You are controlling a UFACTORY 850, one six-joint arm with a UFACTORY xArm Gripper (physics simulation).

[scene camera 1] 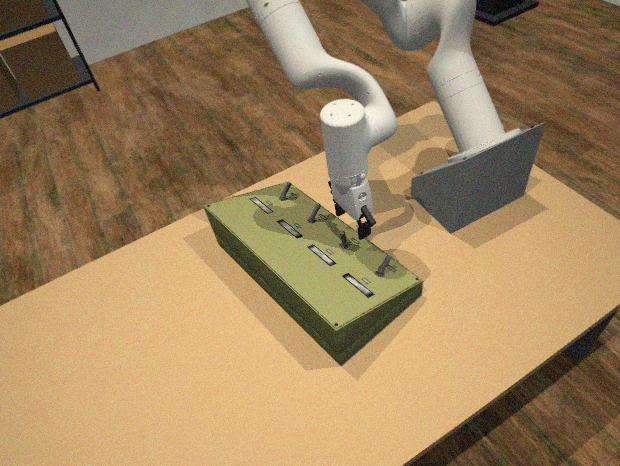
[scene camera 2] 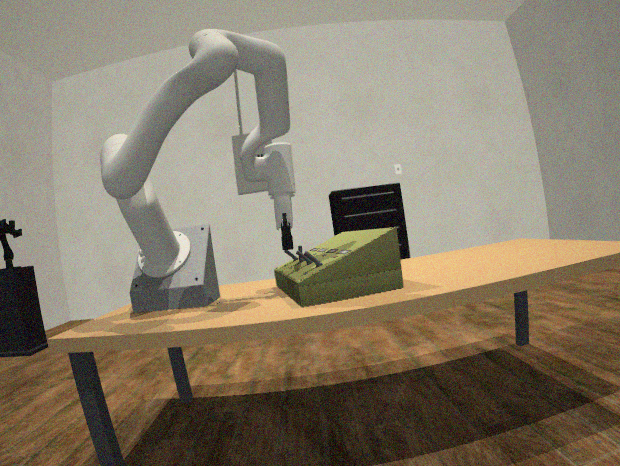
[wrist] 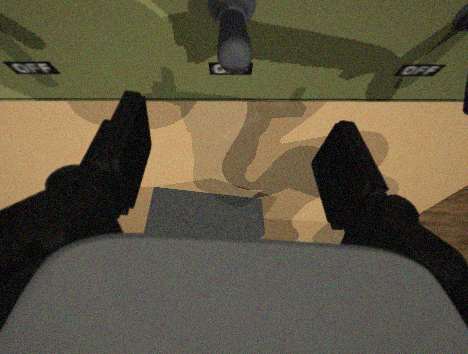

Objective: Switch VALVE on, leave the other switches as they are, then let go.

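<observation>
The green sloped switch box point(scene camera 1: 280, 250) point(scene camera 2: 350, 265) point(wrist: 125, 45) carries a row of grey levers. The third lever from the back point(scene camera 1: 343, 239) stands at a different angle from the back lever point(scene camera 1: 285, 191), the second lever point(scene camera 1: 314, 212) and the front lever point(scene camera 1: 384, 265). The name plates are too blurred to read, so I cannot tell which is VALVE. My gripper point(scene camera 1: 351, 220) point(scene camera 2: 286, 243) point(wrist: 240, 131) is open and empty, above the low edge of the box. In the wrist view, a lever point(wrist: 234, 45) lies ahead between the finger lines, its tip partly covering an OFF label point(wrist: 216, 68).
Other OFF labels point(wrist: 32, 68) point(wrist: 420, 70) sit on either side in the wrist view. The box stands on a wooden table point(scene camera 1: 150, 375) point(scene camera 2: 476, 265). The arm's grey base point(scene camera 1: 481, 185) point(scene camera 2: 175, 295) stands behind the low side of the box. A black cabinet point(scene camera 2: 368, 205) stands beyond the table.
</observation>
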